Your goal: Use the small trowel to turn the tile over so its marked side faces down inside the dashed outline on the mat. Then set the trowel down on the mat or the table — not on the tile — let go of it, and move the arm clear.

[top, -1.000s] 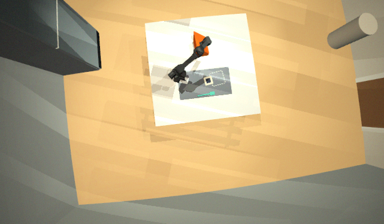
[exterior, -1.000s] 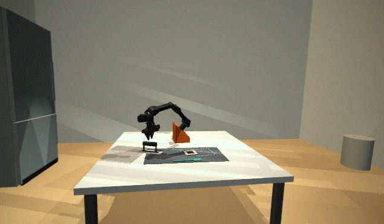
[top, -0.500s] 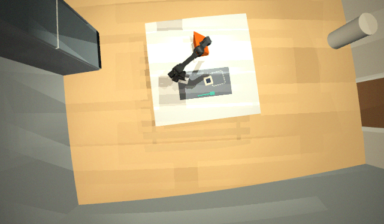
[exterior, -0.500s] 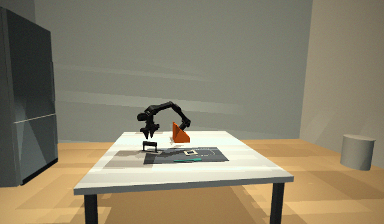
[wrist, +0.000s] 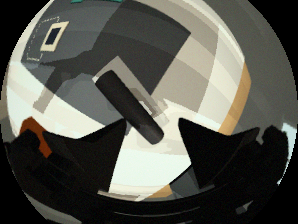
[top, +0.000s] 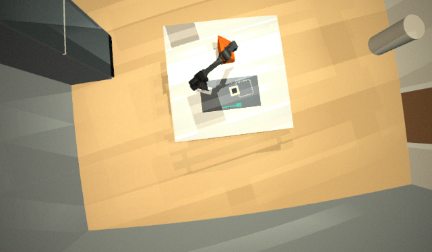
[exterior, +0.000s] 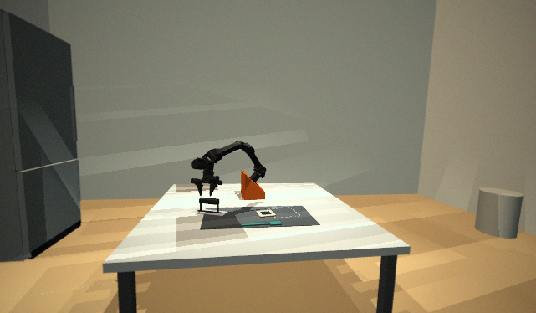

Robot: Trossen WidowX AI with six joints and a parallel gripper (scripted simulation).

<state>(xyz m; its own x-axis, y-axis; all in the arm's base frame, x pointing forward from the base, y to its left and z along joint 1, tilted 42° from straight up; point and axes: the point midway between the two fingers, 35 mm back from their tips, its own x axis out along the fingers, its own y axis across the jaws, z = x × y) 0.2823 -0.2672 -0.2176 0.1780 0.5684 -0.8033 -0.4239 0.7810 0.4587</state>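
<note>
The dark mat lies 11 cm ahead of my gripper tip, 30 cm to the left of it and 12 cm below it. Round my gripper tip: teal trowel: 25 cm ahead, 31 cm to the left, 10 cm below; then tile: 9 cm ahead, 35 cm to the left, 10 cm below.
</note>
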